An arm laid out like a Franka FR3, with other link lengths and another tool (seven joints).
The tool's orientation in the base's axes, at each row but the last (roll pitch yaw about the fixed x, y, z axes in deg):
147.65, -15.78, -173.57
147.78, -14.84, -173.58
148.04, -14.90, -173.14
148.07, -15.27, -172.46
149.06, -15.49, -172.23
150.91, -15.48, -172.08
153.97, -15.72, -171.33
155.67, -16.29, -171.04
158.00, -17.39, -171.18
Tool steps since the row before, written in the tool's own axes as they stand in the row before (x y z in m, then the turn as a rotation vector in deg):
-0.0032, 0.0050, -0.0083, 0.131, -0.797, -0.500
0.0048, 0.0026, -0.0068, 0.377, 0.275, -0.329
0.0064, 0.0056, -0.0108, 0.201, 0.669, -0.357
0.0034, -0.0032, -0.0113, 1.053, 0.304, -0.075
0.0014, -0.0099, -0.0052, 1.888, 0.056, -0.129
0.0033, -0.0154, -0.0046, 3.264, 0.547, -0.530
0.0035, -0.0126, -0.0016, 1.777, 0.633, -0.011
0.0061, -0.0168, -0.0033, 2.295, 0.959, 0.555
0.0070, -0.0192, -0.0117, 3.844, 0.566, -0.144
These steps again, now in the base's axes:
0.0057, 0.0004, 0.0085, -0.021, -0.949, 0.032
-0.0026, -0.0017, 0.0081, -0.260, 0.028, 0.507
-0.0029, -0.0013, 0.0134, -0.070, 0.373, 0.687
0.0000, -0.0088, 0.0085, -0.977, 0.091, 0.494
0.0000, -0.0113, -0.0002, -1.763, -0.259, 0.639
-0.0019, -0.0161, -0.0025, -2.953, -0.188, 1.574
-0.0026, -0.0126, -0.0030, -1.699, 0.311, 0.758
-0.0043, -0.0175, -0.0020, -2.378, 0.741, 0.538
-0.0021, -0.0228, 0.0056, -3.595, -0.081, 1.479

